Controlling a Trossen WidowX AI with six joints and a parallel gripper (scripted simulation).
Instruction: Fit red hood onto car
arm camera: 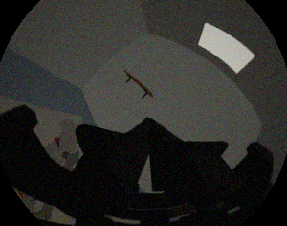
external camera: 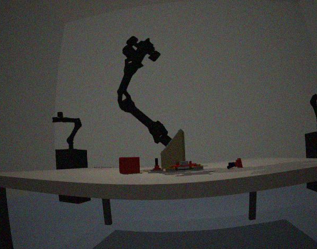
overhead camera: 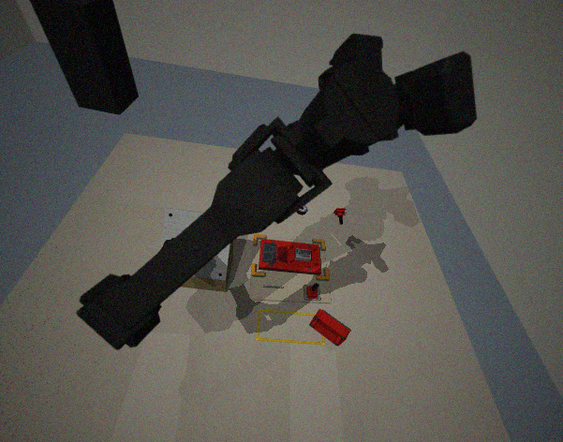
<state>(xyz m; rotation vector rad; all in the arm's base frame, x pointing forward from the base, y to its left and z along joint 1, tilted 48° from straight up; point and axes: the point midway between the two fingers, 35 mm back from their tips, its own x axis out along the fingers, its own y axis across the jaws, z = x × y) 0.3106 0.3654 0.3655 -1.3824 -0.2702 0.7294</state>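
Now: the red hood 40 mm ahead of my gripper tip, 90 mm to the right of it and 600 mm below it. From my gripper tip the other things lie so: grey wheel 60 mm behind, 350 mm to the left, 630 mm below.
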